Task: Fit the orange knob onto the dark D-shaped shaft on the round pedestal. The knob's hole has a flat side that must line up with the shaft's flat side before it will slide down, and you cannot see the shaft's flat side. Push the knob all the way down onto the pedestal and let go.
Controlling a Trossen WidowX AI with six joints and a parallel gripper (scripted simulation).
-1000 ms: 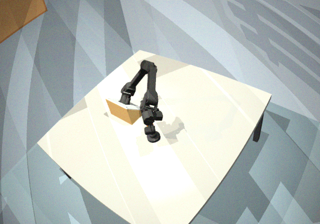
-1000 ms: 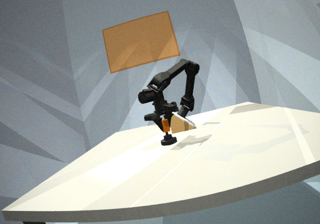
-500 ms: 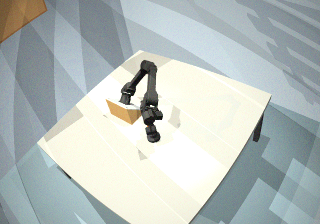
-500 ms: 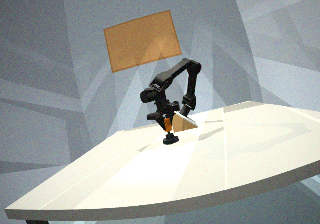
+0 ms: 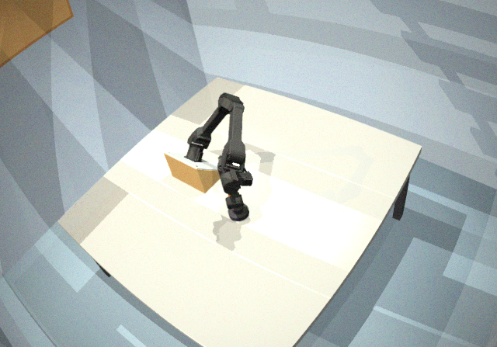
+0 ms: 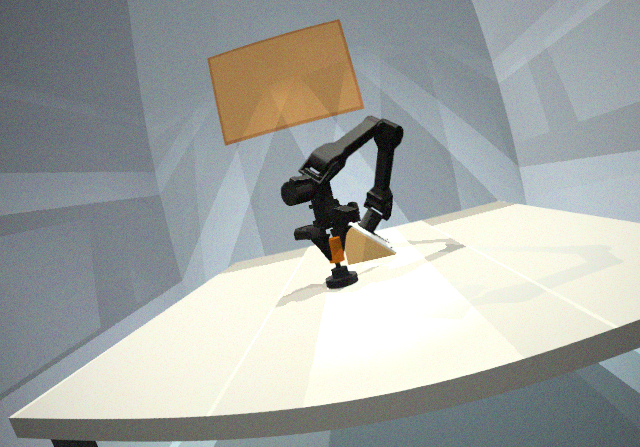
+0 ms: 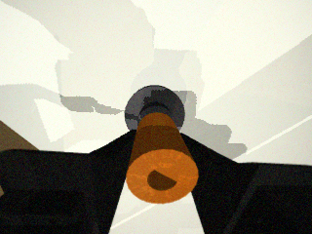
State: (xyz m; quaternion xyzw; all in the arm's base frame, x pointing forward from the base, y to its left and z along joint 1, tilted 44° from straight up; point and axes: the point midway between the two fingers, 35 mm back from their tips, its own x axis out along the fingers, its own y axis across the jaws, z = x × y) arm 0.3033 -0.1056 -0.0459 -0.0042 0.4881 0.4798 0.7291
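My gripper tip is now 2 cm below the orange knob. Round my gripper tip: round dark pedestal (4 cm below).
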